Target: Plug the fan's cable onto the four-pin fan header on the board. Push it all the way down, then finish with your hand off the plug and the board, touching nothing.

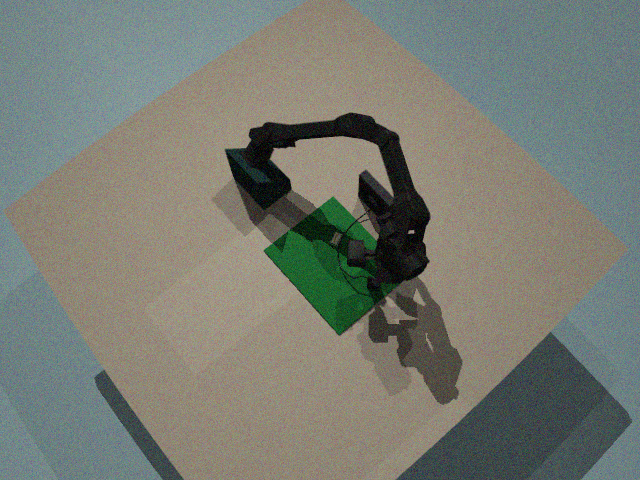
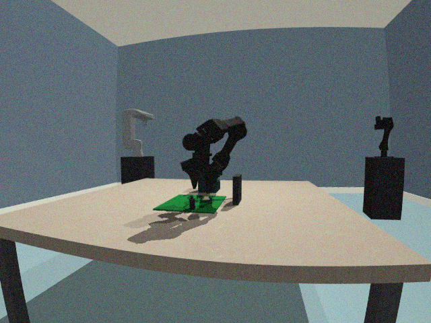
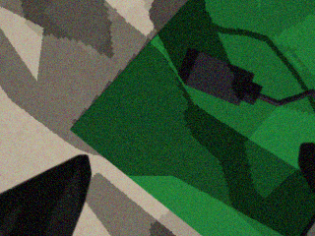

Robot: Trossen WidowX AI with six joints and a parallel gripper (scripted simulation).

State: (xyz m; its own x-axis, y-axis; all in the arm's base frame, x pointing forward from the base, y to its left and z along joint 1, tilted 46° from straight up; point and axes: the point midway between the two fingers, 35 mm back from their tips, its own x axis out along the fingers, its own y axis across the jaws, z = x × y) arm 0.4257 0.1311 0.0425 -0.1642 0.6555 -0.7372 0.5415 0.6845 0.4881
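Right now my gripper tip is 5 cm above the dark fan plug, 3 cm to the left of it and 1 cm short of it. Round my gripper tip: green board (10 cm behind, 9 cm below, 7 cm to the right); black fan (17 cm behind, 10 cm to the left, 1 cm below); white four-pin fan header (15 cm behind, 7 cm below, 4 cm to the right).
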